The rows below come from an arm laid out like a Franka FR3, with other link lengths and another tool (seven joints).
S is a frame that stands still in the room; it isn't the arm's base.
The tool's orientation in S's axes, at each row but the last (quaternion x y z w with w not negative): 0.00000, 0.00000, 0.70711, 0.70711; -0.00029, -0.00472, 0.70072, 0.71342; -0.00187, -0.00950, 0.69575, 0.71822; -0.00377, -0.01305, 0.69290, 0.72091; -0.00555, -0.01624, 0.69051, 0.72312; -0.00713, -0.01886, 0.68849, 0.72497; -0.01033, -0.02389, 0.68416, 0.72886; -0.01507, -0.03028, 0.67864, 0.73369; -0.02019, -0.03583, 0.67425, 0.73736; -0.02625, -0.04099, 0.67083, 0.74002; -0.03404, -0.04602, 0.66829, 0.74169; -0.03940, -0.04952, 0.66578, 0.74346; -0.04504, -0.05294, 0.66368, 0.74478
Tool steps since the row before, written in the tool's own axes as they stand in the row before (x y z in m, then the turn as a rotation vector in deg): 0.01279, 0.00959, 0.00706, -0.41, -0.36, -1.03; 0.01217, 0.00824, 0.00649, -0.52, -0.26, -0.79; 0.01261, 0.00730, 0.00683, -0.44, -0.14, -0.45; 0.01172, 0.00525, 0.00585, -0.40, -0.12, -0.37; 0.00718, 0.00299, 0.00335, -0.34, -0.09, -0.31; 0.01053, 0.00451, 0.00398, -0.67, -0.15, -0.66; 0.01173, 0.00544, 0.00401, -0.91, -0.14, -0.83; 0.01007, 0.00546, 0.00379, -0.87, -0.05, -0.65; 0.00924, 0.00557, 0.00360, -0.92, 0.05, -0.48; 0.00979, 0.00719, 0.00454, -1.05, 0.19, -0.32; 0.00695, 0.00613, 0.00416, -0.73, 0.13, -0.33; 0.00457, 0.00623, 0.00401, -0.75, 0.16, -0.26; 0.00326, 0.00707, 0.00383, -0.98, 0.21, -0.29
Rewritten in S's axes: -0.00959, 0.01279, 0.00706, 0.36, -0.41, -1.03; -0.00807, 0.01228, 0.00651, 0.26, -0.52, -0.79; -0.00701, 0.01276, 0.00685, 0.13, -0.44, -0.45; -0.00492, 0.01184, 0.00588, 0.11, -0.40, -0.37; -0.00276, 0.00726, 0.00337, 0.08, -0.34, -0.31; -0.00411, 0.01069, 0.00400, 0.14, -0.67, -0.67; -0.00488, 0.01198, 0.00399, 0.12, -0.90, -0.84; -0.00490, 0.01039, 0.00368, 0.02, -0.86, -0.67; -0.00500, 0.00964, 0.00339, -0.09, -0.90, -0.51; -0.00661, 0.01038, 0.00409, -0.26, -1.02, -0.36; -0.00582, 0.00751, 0.00360, -0.17, -0.71, -0.36; -0.00615, 0.00520, 0.00330, -0.21, -0.73, -0.29; -0.00712, 0.00404, 0.00288, -0.28, -0.95, -0.33
